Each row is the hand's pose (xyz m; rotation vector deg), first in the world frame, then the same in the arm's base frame.
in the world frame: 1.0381 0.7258 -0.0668 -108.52 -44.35 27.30
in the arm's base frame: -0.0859 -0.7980 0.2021 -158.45 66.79 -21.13
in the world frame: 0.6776 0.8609 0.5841 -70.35 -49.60 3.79
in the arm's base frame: 0.3252 -0.1692 0.2890 -148.92 16.56 -53.21
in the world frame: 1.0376 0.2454 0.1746 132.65 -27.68 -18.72
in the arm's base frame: -0.3706 -0.5142 0.5591 35.27 -108.65 -24.51
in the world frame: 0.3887 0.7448 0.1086 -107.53 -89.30 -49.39
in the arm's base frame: -0.0490 -0.2173 -0.1360 130.94 6.07 23.30
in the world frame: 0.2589 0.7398 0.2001 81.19 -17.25 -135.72
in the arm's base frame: -0.0202 -0.0640 -0.1661 -31.79 123.08 85.16
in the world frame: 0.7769 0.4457 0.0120 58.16 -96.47 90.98
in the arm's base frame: -0.3117 -0.4787 0.1989 -46.72 -49.20 58.96
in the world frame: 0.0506 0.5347 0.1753 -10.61 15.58 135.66
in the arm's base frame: -0.2297 0.1314 -0.2290 -23.95 60.95 31.14
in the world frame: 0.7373 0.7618 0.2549 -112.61 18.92 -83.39
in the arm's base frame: 0.0780 -0.3884 0.1767 65.89 -42.46 91.03
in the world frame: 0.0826 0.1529 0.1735 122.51 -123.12 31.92
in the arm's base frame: -0.5521 0.2137 -0.0390 -10.82 -115.67 64.15
